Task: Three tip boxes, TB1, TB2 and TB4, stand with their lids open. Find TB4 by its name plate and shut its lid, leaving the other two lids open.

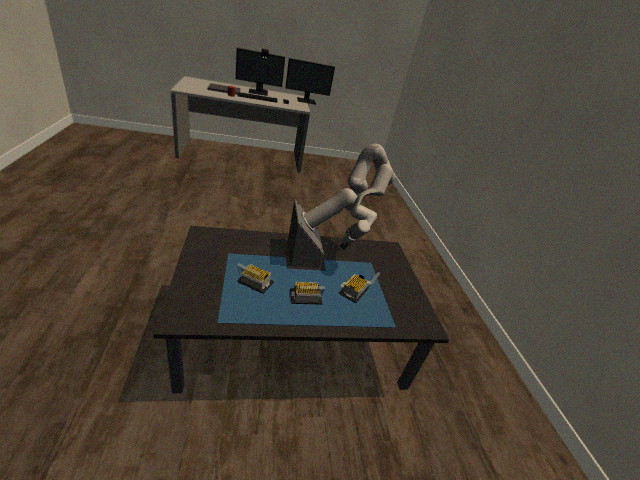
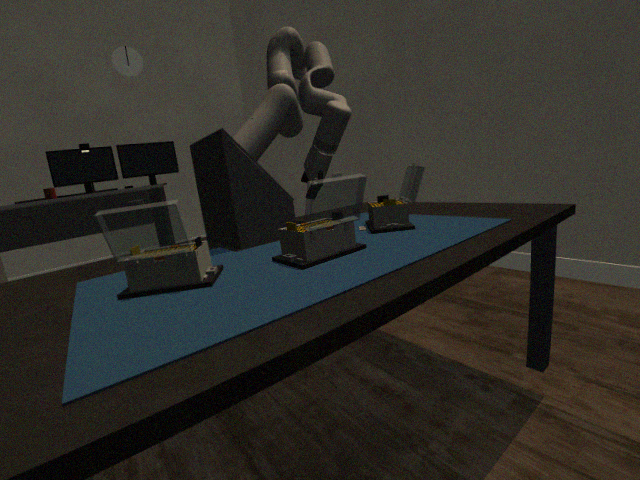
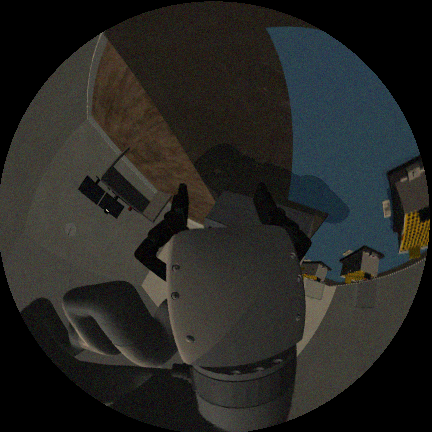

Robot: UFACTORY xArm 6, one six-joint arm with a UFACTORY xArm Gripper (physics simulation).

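Places are measured from the arm's base along level axes (x back, y right, z up), in centimetres.
Where they show: gripper, fingertip midpoint: (image 1: pixel 344 240) (image 2: pixel 307 190) (image 3: pixel 222 190); arm's base, origin of the base link: (image 1: pixel 307 221) (image 2: pixel 231 166).
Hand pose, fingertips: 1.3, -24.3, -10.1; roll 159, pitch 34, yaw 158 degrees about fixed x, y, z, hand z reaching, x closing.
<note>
Each offset is from my fingertips to the top centre of the thing, as dx, dy, dz. "pt": to the spot under its first point. Level surfaces: height alone.
Three grey tip boxes with yellow tips stand on the blue mat, clear lids raised: a left box {pt -40.8, +48.1, -3.7} (image 1: pixel 253 282) (image 2: pixel 166 272) (image 3: pixel 319 270), a middle box {pt -46.8, +21.3, -3.9} (image 1: pixel 308 298) (image 2: pixel 319 242) (image 3: pixel 369 263) and a right box {-31.1, -3.8, -3.9} (image 1: pixel 353 292) (image 2: pixel 388 217) (image 3: pixel 413 194). The right box's lid {-35.6, -10.4, +4.9} (image 1: pixel 375 277) (image 2: pixel 412 183) leans outward. The middle lid {pt -48.4, +21.1, +1.1} (image 2: pixel 338 195) and left lid {pt -40.6, +51.3, +0.1} (image 2: pixel 142 232) stand up. The name plates are too small to read, so I cannot tell which is TB4. My gripper (image 1: pixel 343 246) (image 2: pixel 312 186) (image 3: pixel 222 190) is open and empty, above the table behind the right box, touching none.
The dark wedge-shaped arm mount (image 1: pixel 305 242) (image 2: pixel 222 191) stands at the back of the table {dz -10.8} (image 1: pixel 196 258) (image 2: pixel 537 209), behind the blue mat {dz -10.5} (image 1: pixel 248 310) (image 2: pixel 248 304) (image 3: pixel 350 100). A small pale label {pt -28.3, +1.2, -10.3} (image 2: pixel 361 228) (image 3: pixel 386 208) lies by the right box. A desk (image 1: pixel 178 88) with monitors stands far behind.
</note>
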